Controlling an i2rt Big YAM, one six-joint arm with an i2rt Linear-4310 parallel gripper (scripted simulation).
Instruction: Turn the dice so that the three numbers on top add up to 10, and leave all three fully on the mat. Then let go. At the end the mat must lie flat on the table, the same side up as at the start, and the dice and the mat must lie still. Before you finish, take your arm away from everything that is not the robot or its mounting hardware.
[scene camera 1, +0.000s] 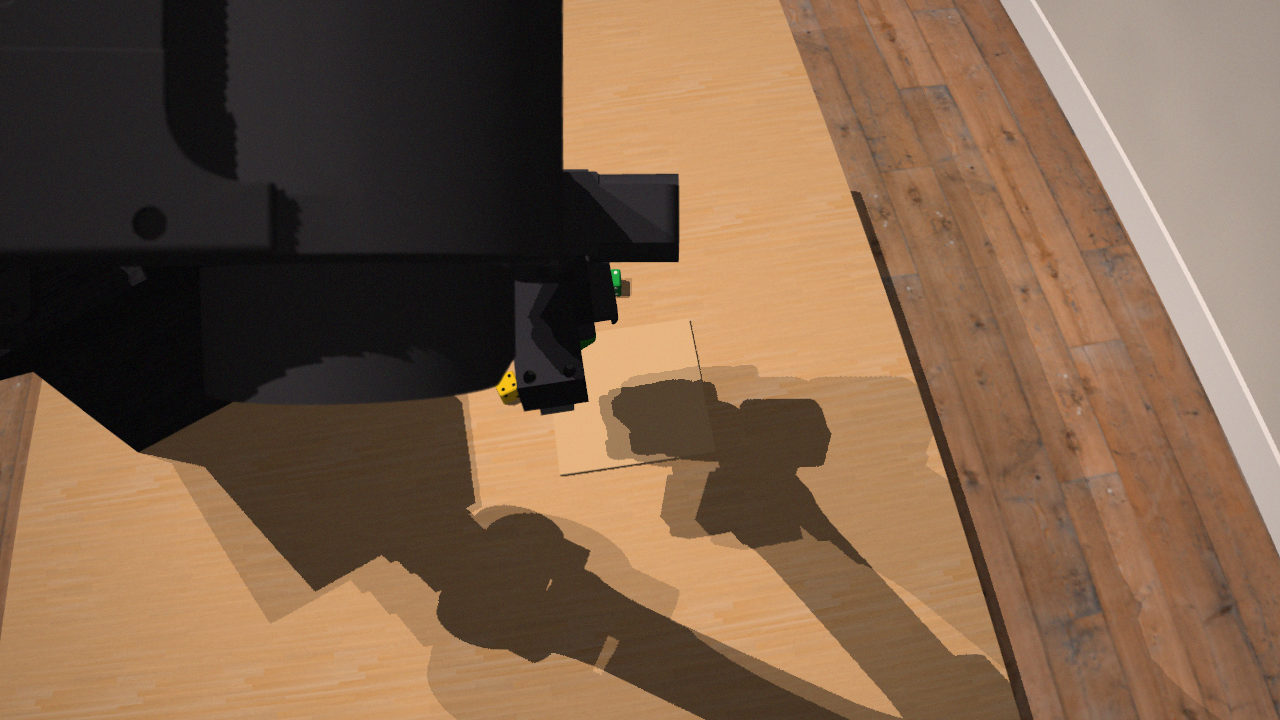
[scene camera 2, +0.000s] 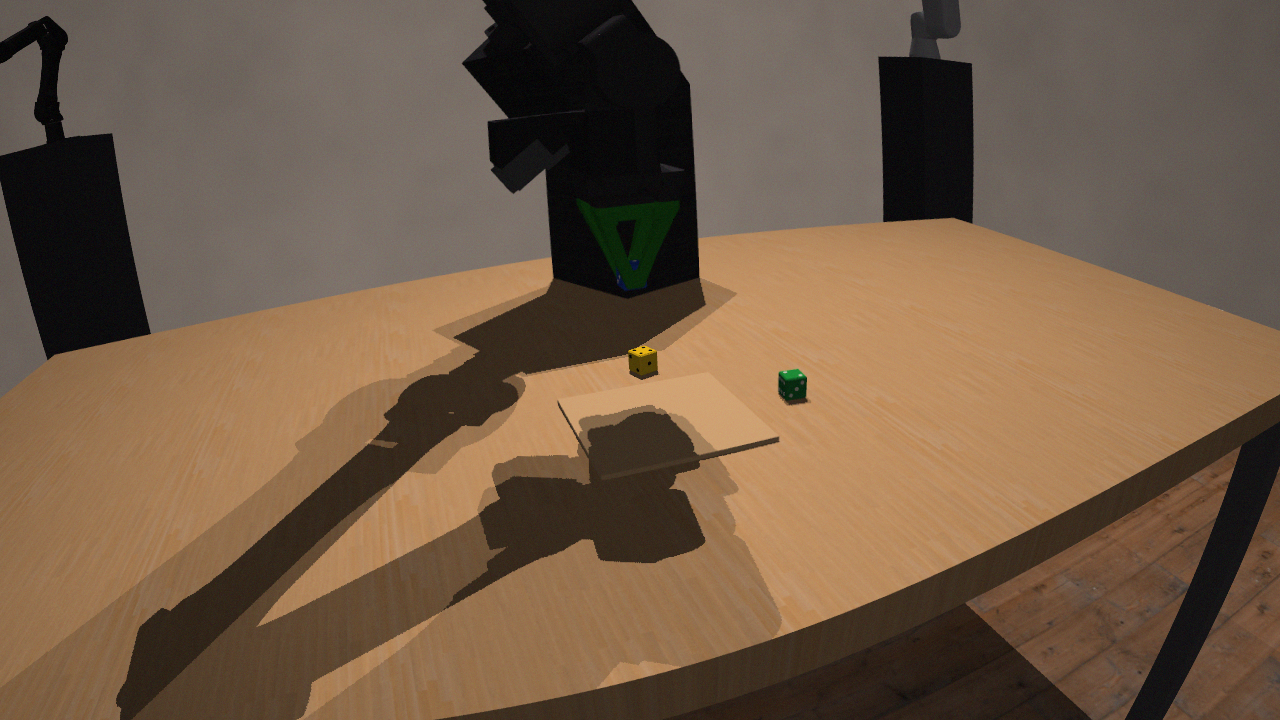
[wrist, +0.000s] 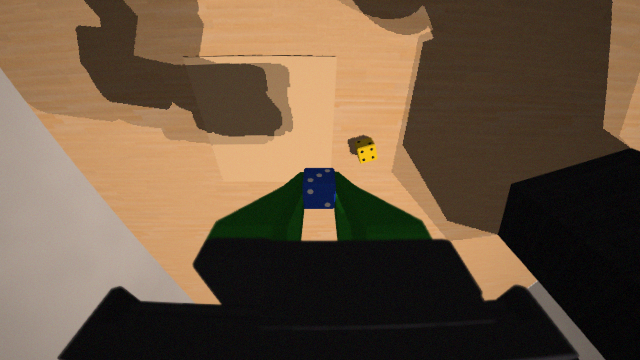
Path:
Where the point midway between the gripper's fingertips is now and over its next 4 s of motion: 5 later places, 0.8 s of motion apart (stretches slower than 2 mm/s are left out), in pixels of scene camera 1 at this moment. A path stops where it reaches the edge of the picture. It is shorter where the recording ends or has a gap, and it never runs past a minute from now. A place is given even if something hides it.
My gripper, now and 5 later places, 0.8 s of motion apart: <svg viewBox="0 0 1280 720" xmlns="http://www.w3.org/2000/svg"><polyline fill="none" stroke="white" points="557,353 563,395 569,400 571,402 569,367 571,339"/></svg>

